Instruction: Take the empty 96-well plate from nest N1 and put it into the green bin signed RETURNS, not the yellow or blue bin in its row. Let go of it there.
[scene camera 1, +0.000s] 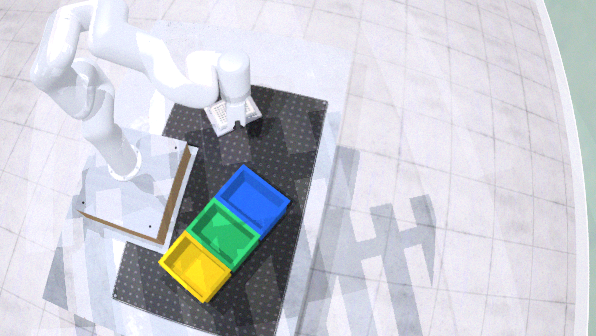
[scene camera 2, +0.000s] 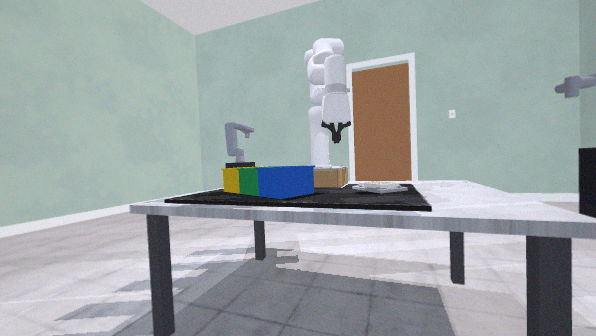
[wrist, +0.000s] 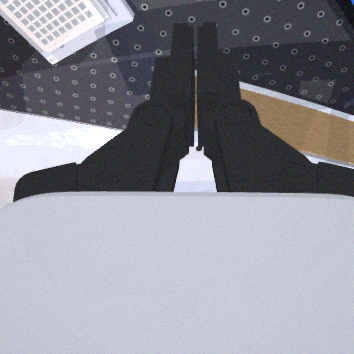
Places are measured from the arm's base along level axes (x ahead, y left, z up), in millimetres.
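Pixels of known places: gripper, between the fingertips: (scene camera 1: 238, 126) (scene camera 2: 336, 143) (wrist: 195, 53); arm's base, origin of its link: (scene camera 1: 125, 163) (scene camera 2: 320, 167).
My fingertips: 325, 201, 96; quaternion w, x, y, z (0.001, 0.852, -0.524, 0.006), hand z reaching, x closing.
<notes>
Ahead of a thing's pixels: the offset from my fingertips to its top centre, as dx, dy, dz. "pt": to the spot under its first point. Level surfaces: height alone.
The white 96-well plate {-87, +126, -152} (scene camera 1: 219, 114) (scene camera 2: 380, 185) (wrist: 55, 22) sits in the pale nest {pt -104, +40, -166} (wrist: 117, 22) on the black board; the arm hides part of it in scene camera 1. No nest label is readable. My gripper (scene camera 1: 238, 124) (scene camera 2: 336, 141) (wrist: 195, 53) is shut and empty, pointing down, high above the board. In the wrist view the plate lies to the upper left of the fingertips. The green bin {+61, -280, -78} (scene camera 1: 225, 232) (scene camera 2: 248, 181) stands between the other two bins and looks empty; its sign does not show.
The blue bin (scene camera 1: 255, 200) (scene camera 2: 285, 181) touches the green bin on the side nearer the nest. The yellow bin {pt +27, -403, -172} (scene camera 1: 200, 272) (scene camera 2: 231, 181) touches its other side. The arm's wood-sided base box (scene camera 1: 175, 195) (scene camera 2: 330, 178) stands beside the black board {dz -177} (scene camera 1: 300, 110).
</notes>
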